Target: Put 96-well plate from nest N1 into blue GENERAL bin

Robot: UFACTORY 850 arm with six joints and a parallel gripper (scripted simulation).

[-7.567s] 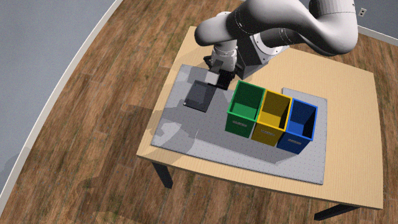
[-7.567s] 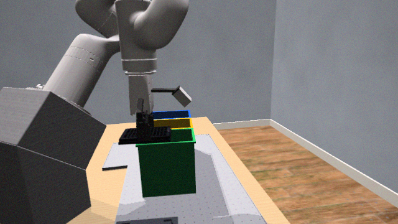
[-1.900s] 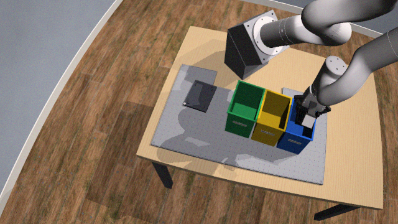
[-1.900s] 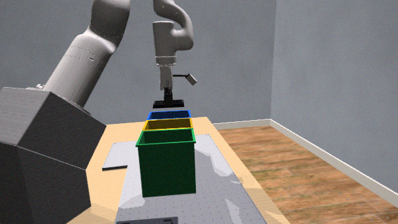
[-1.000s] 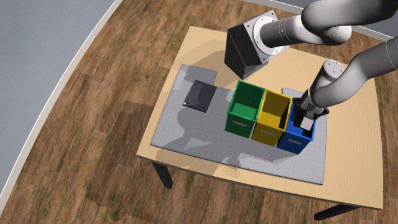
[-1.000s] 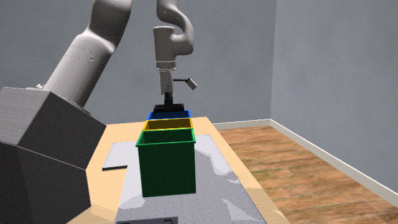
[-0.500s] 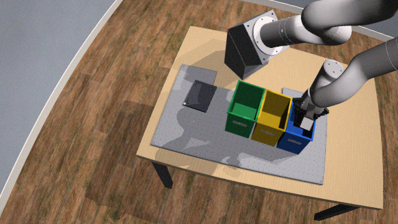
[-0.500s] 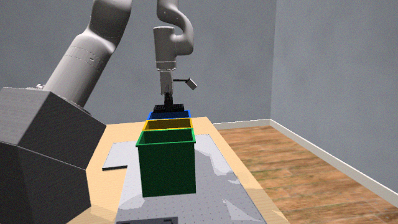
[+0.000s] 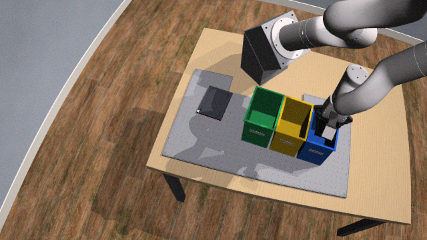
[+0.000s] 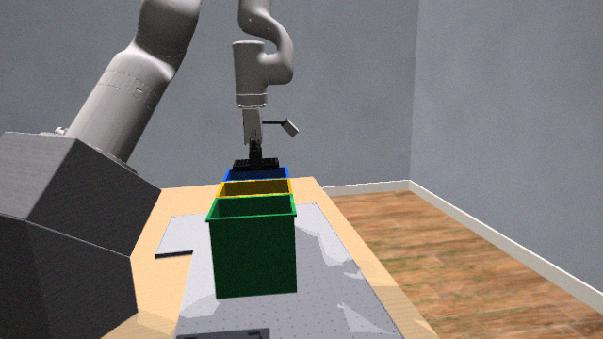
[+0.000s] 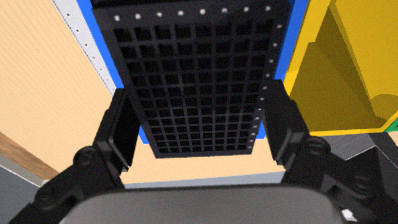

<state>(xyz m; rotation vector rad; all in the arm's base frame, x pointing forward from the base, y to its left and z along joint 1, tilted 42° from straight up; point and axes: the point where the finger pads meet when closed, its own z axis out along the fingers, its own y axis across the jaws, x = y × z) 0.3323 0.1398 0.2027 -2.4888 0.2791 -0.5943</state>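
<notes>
Right now my hand is 1 cm above the black 96-well plate. The rest, counted from my hand: yellow bin 13 cm to the right, 13 cm below, 1 cm behind; then blue bin 13 cm below; then green bin 26 cm to the right, 13 cm below, 2 cm behind.
</notes>
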